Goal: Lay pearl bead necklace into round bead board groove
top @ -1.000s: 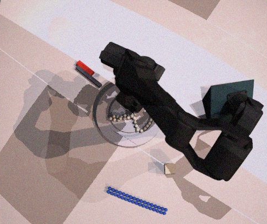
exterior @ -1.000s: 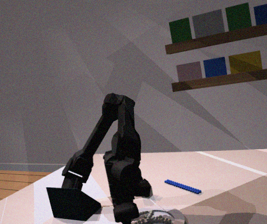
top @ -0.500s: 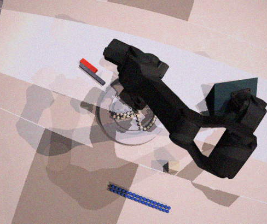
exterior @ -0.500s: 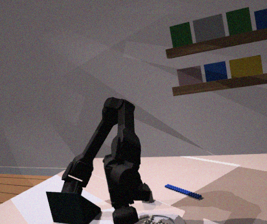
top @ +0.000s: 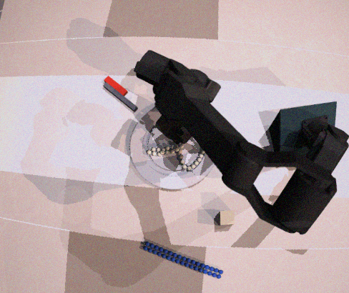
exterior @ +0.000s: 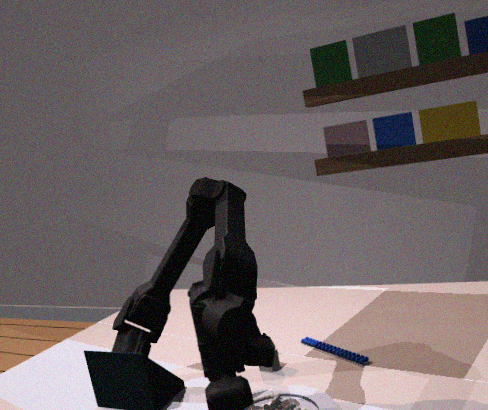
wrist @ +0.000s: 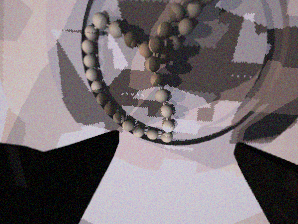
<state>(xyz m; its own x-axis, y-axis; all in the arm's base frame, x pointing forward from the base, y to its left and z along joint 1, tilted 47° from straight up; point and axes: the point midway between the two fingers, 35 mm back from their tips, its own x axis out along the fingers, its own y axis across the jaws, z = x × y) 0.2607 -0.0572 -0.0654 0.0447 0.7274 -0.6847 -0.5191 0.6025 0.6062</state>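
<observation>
Now: the round bead board 5 cm ahead of my gripper tip, 4 cm to the left of it and 1 cm below it. The rest, counted from my gripper tip: small beige cube (3 cm behind, 22 cm to the left); then grey block (16 cm ahead, 13 cm to the right, 2 cm below).
</observation>
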